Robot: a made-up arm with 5 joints.
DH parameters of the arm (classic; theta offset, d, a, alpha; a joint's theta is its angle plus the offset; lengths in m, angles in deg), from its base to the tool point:
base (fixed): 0 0 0.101 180
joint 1: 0 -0.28 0.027 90
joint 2: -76.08 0 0.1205 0
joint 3: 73.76 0 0.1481 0
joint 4: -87.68 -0.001 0 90
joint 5: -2.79 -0.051 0 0
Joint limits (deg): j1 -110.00..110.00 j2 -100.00..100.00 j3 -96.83..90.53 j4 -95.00..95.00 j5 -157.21..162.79
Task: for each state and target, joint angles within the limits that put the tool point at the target. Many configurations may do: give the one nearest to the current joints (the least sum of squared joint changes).
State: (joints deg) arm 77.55 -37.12 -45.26 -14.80 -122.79
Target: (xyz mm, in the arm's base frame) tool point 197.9 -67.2 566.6
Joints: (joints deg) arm 34.26 -21.68 -30.97 -11.58 -122.79
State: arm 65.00 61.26 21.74 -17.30 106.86
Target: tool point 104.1 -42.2 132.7
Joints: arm 84.44 65.16 59.91 -8.38 106.86
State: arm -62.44 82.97 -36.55 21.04 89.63
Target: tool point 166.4 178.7 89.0
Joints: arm -70.20 78.40 -8.46 35.42 89.63
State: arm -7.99 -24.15 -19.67 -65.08 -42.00
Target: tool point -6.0 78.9 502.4
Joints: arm 36.84 -64.47 -29.37 -87.73 -42.00
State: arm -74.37 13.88 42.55 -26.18 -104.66
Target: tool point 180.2 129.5 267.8
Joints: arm -58.93 -22.59 74.91 -31.79 -104.66
